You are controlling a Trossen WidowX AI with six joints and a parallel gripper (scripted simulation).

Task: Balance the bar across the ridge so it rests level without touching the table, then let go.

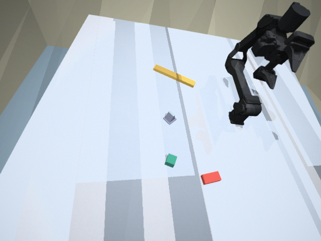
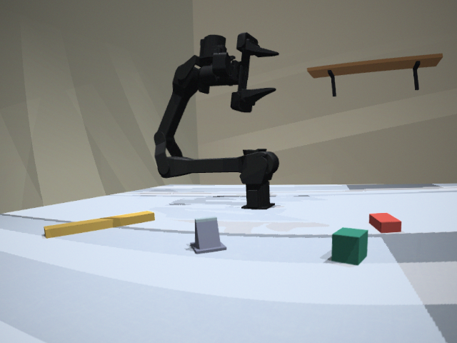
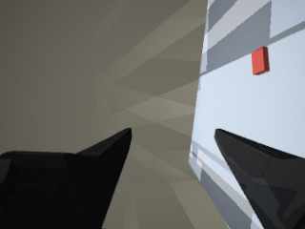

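The yellow bar lies 27 cm ahead of my gripper tip, 28 cm to the right of it and 30 cm below it. Round my gripper tip: flat red block 12 cm ahead, 21 cm to the left, 30 cm below; green cube 27 cm ahead, 17 cm to the left, 29 cm below.
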